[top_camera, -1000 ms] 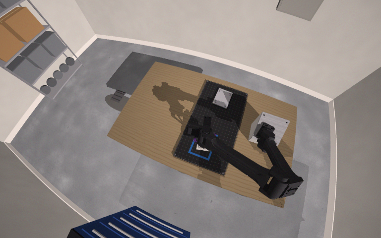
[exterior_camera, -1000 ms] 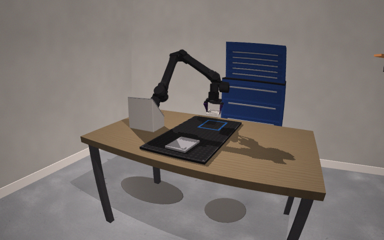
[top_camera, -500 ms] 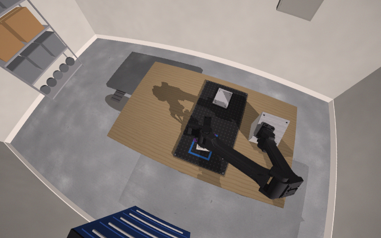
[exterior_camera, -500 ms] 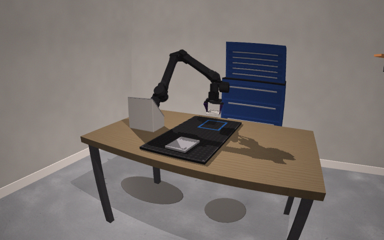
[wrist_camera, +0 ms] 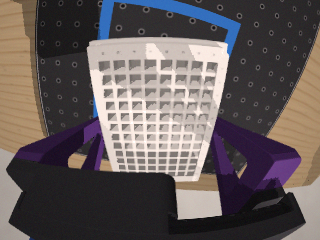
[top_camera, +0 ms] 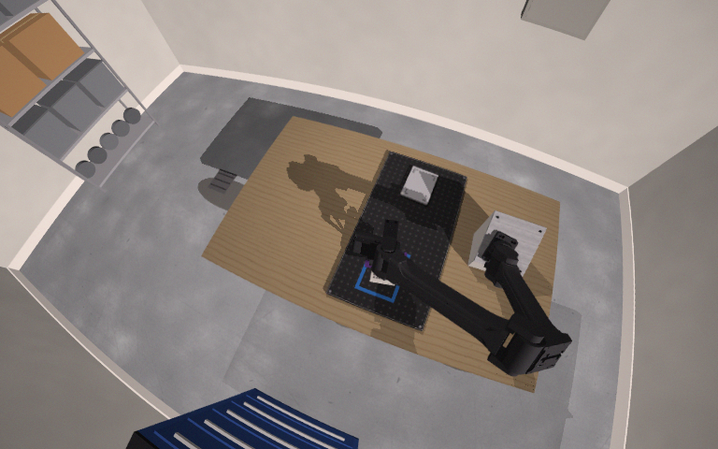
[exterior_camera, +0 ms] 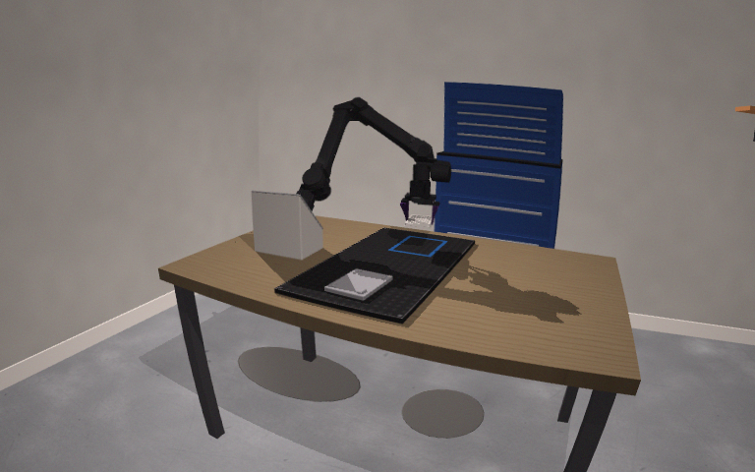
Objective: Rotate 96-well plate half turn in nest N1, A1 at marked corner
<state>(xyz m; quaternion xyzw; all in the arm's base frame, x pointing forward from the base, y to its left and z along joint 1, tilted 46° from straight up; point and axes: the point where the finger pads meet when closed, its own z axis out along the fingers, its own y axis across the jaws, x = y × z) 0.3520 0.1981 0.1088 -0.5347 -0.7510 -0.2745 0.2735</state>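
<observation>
Now: the white 96-well plate right at my hand. The rest, counted from my hand: grey plate nest N1 (41 cm to the right, 8 cm below, 1 cm ahead); A1 label (33 cm to the right, 8 cm below, 6 cm ahead).
</observation>
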